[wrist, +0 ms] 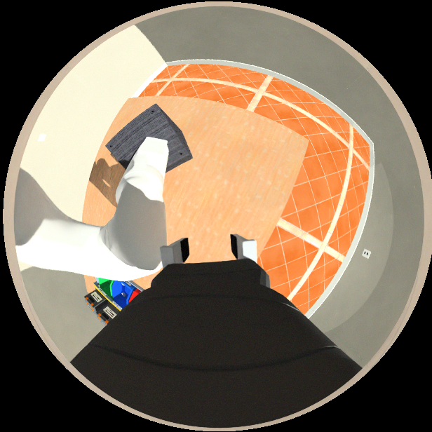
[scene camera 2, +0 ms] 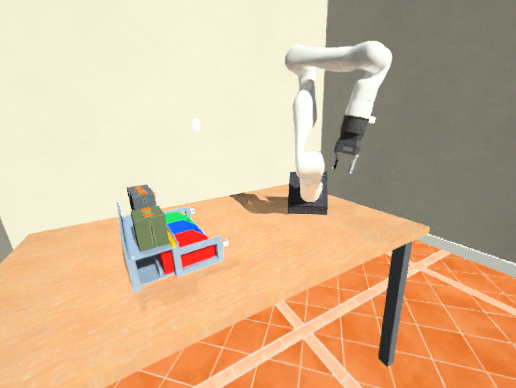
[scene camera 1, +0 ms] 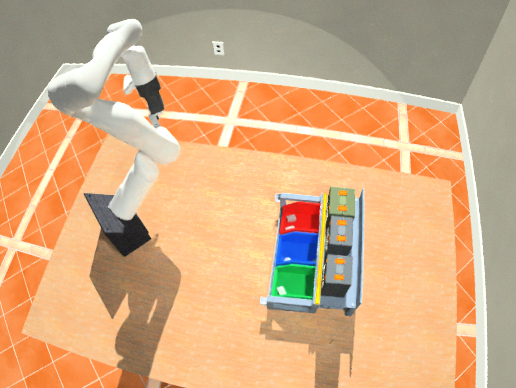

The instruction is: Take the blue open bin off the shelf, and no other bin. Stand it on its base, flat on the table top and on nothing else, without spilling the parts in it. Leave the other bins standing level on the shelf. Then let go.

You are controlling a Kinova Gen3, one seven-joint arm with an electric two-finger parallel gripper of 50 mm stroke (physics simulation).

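Places are measured from the arm's base along level axes (x ahead, y left, z up), in centimetres.
Where they show: gripper, fingertip midpoint: (scene camera 2: 341, 170) (scene camera 1: 157, 124); arm's base at its link origin: (scene camera 2: 310, 193) (scene camera 1: 121, 210).
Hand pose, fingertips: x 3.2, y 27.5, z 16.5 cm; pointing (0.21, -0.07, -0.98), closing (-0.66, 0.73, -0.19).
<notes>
Each offset is from my fingertips to the top centre of the thing. "spot": to the spot under its first point. Level surfaces: height alone.
The blue open bin {spot: dx +56.1, dy -12.8, dz -25.2 cm} (scene camera 1: 298, 247) (scene camera 2: 183, 227) (wrist: 119, 291) sits on the lower front tier of the grey-blue shelf (scene camera 1: 292, 303) (scene camera 2: 177, 265), between the red bin {spot: dx +54.2, dy -1.7, dz -25.2 cm} (scene camera 1: 304, 218) (scene camera 2: 192, 239) (wrist: 133, 296) and the green bin {spot: dx +60.2, dy -24.2, dz -25.2 cm} (scene camera 1: 297, 281) (scene camera 2: 175, 217) (wrist: 106, 286). A small light part shows in the blue bin. My gripper (scene camera 1: 155, 121) (scene camera 2: 343, 169) (wrist: 209, 244) is open with nothing between its fingers. It hangs high in the air near the arm's base, far from the shelf, pointing down at a tilt. In the wrist view my gripper body and arm hide part of the shelf.
A green case {dx +65.2, dy -1.7, dz -6.2 cm} (scene camera 1: 342, 201) (scene camera 2: 150, 227) and two dark grey cases {dx +67.9, dy -13.3, dz -2.7 cm} (scene camera 1: 340, 235) {spot: dx +71.1, dy -25.6, dz -3.7 cm} (scene camera 1: 338, 274) stand on the shelf's upper rear tier, behind a yellow strip {dx +63.7, dy -13.8, dz -14.9 cm} (scene camera 1: 321, 250). The black arm base (scene camera 1: 125, 237) (scene camera 2: 308, 207) (wrist: 145, 132) stands on the wooden table {dz -26.1 cm} (scene camera 1: 215, 310) (scene camera 2: 280, 250) (wrist: 230, 165).
</notes>
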